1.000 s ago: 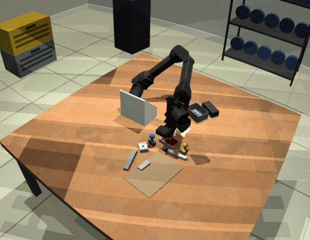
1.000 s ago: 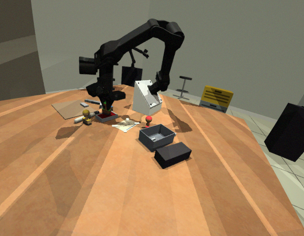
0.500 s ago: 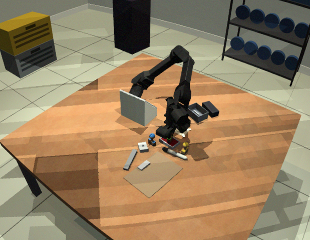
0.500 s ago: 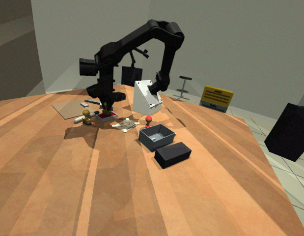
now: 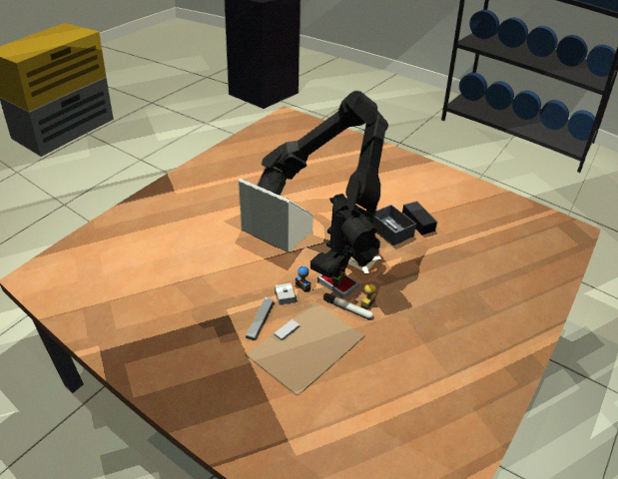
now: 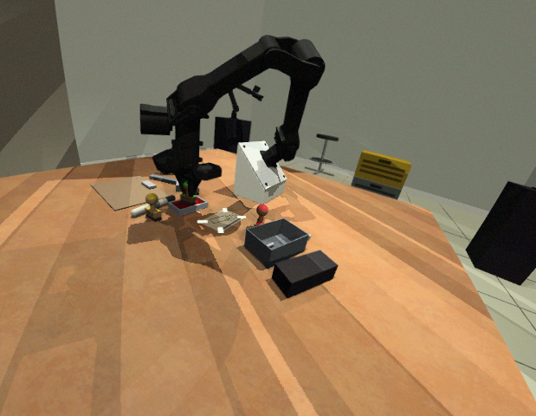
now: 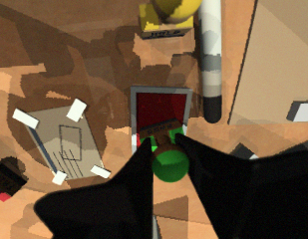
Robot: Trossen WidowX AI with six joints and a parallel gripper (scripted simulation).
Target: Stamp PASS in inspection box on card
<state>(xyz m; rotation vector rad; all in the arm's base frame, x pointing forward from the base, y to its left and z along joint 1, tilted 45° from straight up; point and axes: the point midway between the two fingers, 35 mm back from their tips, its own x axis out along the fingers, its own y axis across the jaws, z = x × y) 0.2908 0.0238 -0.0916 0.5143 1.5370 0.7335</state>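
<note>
My gripper tip is right at the green-knobbed stamp. Round my gripper tip: white marker (50 mm ahead, 50 mm to the right, 30 mm below); blue-knobbed stamp (60 mm behind, 70 mm to the right, 20 mm below); red ink pad (30 mm below).
</note>
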